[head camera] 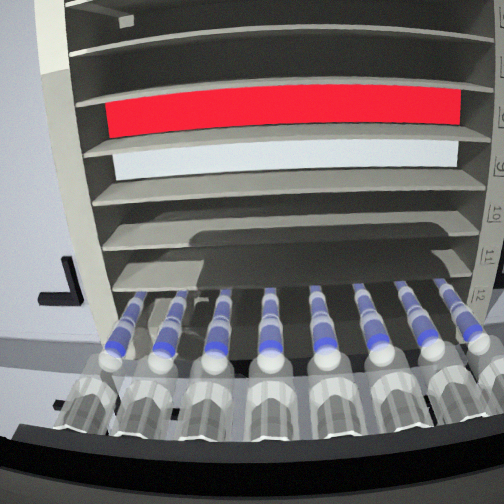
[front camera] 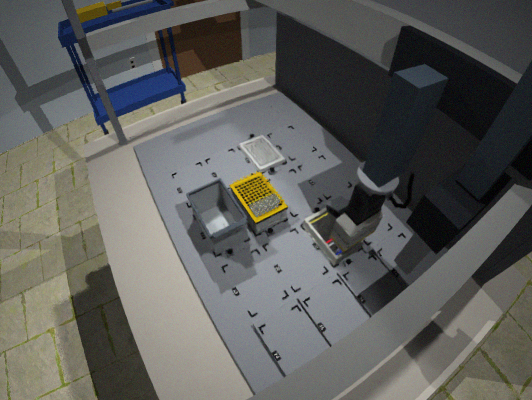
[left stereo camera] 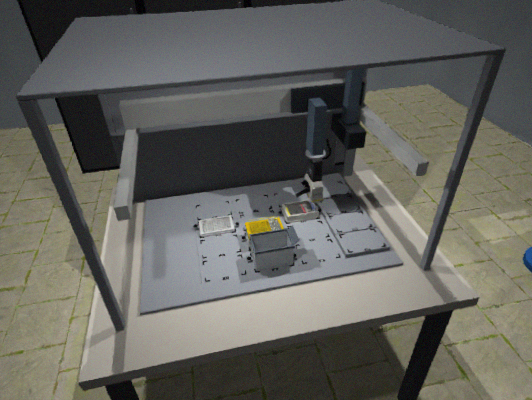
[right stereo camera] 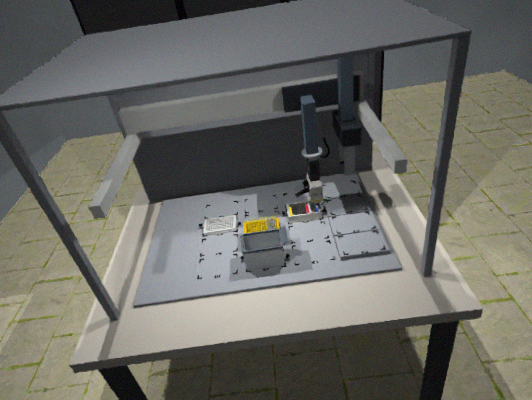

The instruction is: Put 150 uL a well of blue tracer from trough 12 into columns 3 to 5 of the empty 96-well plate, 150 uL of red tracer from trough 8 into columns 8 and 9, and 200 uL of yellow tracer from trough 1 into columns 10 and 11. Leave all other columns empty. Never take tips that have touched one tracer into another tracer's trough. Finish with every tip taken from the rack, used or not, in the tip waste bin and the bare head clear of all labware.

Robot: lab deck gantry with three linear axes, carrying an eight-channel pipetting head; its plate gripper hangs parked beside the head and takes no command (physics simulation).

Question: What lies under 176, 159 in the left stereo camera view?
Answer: A dark back panel.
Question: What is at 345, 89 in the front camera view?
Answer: A dark back panel.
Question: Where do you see a dark back panel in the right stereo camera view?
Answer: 266, 148
